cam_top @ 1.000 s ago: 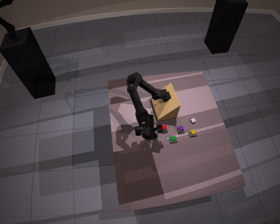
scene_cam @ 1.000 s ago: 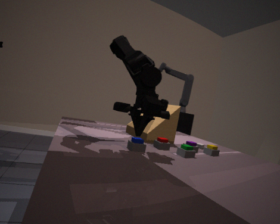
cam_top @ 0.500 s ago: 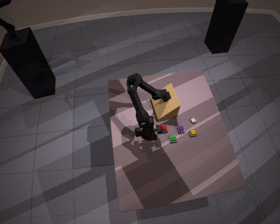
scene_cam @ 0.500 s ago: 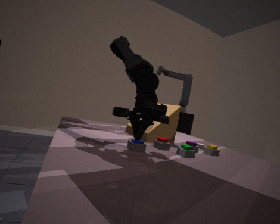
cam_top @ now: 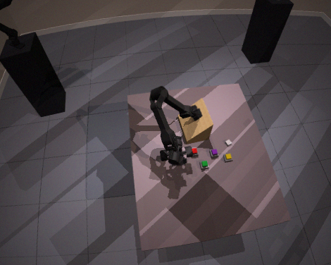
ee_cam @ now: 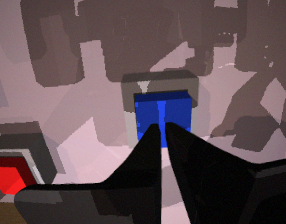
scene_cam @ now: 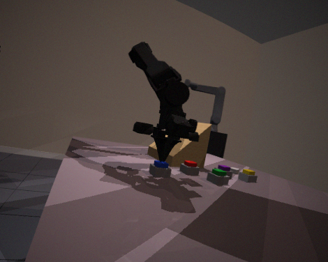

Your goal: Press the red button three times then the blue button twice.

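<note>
Right now the blue button is 1 cm below my gripper tip. From my gripper tip the other things lie so: green button 7 cm ahead, 17 cm to the left, 1 cm below; red button 3 cm behind, 13 cm to the left, 1 cm below; purple button 1 cm ahead, 25 cm to the left, 1 cm below.
</note>
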